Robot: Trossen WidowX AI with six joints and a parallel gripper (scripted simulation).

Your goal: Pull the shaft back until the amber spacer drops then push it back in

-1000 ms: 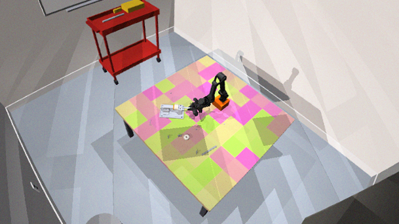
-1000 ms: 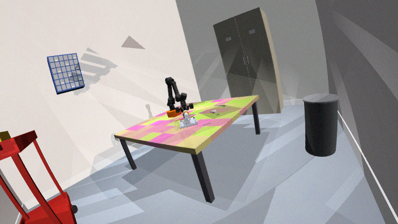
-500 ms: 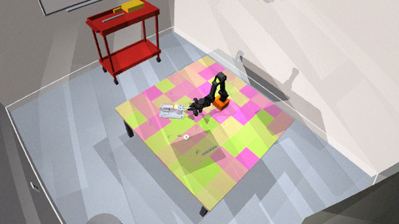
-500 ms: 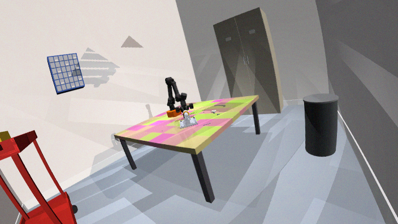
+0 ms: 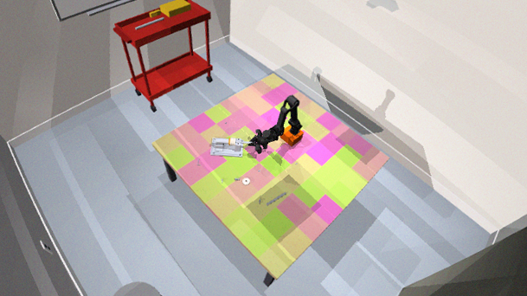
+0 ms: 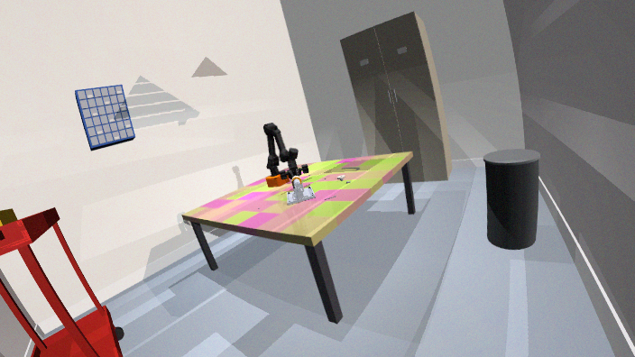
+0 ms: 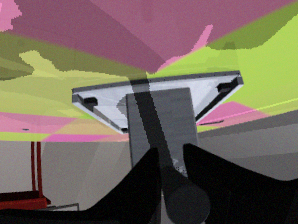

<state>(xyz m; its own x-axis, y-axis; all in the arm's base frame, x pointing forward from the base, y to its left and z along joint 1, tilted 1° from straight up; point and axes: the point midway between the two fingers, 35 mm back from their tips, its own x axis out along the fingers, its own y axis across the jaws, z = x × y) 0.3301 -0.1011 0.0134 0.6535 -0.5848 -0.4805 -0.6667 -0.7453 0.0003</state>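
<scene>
The thin shaft is 3 cm to the right of my gripper tip, 3 cm ahead of it and 2 cm above it. Round my gripper tip: white disc (21 cm to the left, 18 cm ahead, 6 cm below).
</scene>
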